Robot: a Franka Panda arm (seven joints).
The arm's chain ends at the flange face. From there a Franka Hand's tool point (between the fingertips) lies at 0.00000 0.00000 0.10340 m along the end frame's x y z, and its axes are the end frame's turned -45 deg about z.
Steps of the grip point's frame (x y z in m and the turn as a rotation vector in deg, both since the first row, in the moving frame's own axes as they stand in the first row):
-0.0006, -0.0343, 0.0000, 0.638, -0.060, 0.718
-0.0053, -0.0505, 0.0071, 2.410, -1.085, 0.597
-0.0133, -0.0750, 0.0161, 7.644, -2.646, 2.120
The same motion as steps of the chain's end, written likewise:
-0.0238, -0.0231, 0.0000, 0.409, -0.494, 0.718
-0.0350, -0.0302, 0.0072, 0.937, -2.471, 0.597
-0.0495, -0.0370, 0.0171, 3.534, -7.276, 2.120

